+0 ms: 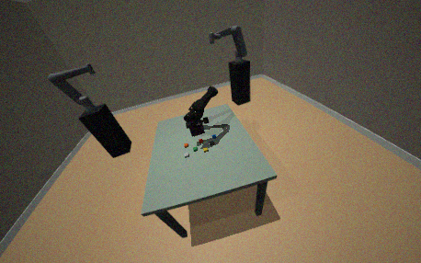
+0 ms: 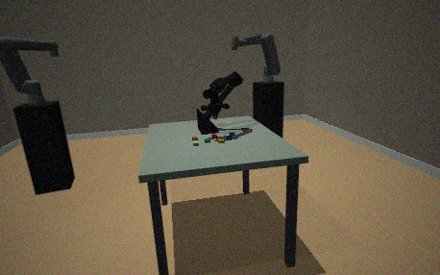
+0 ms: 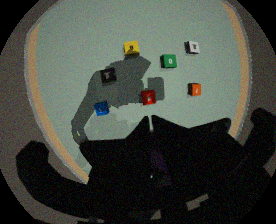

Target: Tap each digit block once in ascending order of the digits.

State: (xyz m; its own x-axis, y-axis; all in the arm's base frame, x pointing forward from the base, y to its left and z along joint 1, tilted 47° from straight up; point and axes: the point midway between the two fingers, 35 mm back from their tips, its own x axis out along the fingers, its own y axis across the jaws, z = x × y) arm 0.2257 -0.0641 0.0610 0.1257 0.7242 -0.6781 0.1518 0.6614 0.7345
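Now: gripper tip 10 mm to the left of the red block and 120 mm above it. Round my gripper tip: green block 70 mm ahead, 90 mm to the right, 120 mm below; then dark block 80 mm ahead, 60 mm to the left, 120 mm below; then blue block 10 mm ahead, 110 mm to the left, 120 mm below.
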